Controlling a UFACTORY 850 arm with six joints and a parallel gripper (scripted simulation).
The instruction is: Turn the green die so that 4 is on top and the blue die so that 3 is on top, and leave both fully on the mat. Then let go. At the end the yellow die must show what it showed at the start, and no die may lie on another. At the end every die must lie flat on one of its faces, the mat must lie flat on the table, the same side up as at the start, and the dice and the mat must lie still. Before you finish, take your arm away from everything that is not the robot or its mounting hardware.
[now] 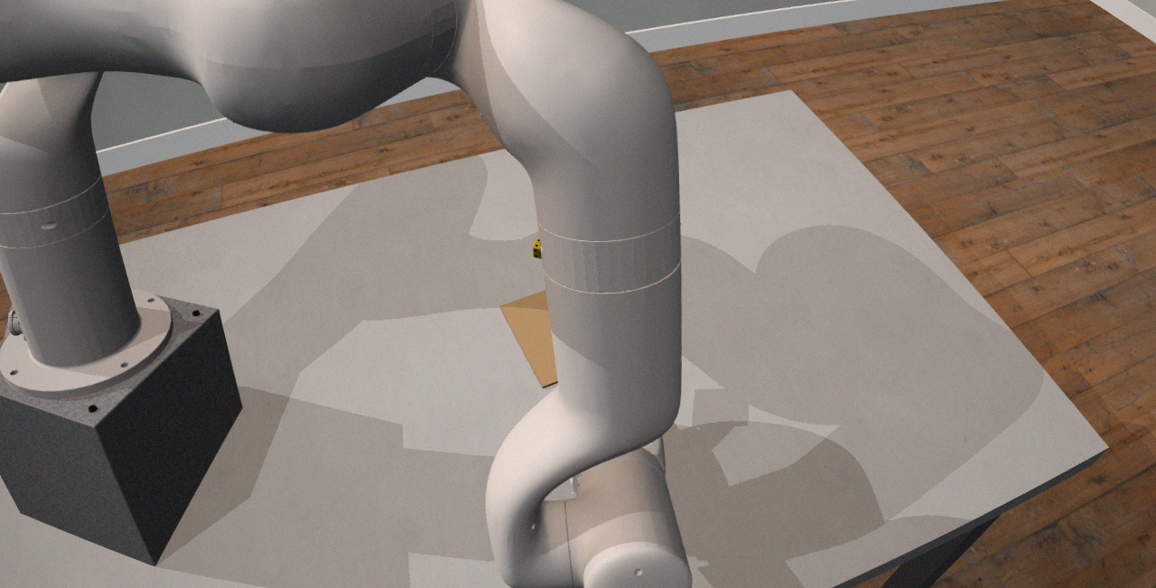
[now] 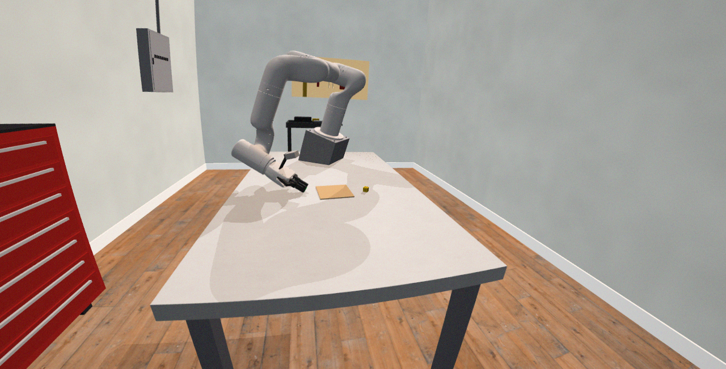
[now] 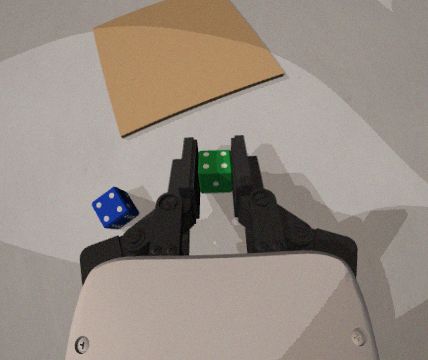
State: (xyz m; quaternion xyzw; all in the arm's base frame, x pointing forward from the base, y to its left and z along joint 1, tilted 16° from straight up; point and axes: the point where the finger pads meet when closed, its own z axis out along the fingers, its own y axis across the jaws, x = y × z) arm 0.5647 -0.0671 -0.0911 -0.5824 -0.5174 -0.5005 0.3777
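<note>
Now: hand 1 cm to the right of the green die and 1 cm above it. Also, from my hand: blue die 7 cm behind, 2 cm below; tan mat 1 cm behind, 14 cm to the left, 3 cm below; yellow die 2 cm behind, 27 cm to the left, 2 cm below.
</note>
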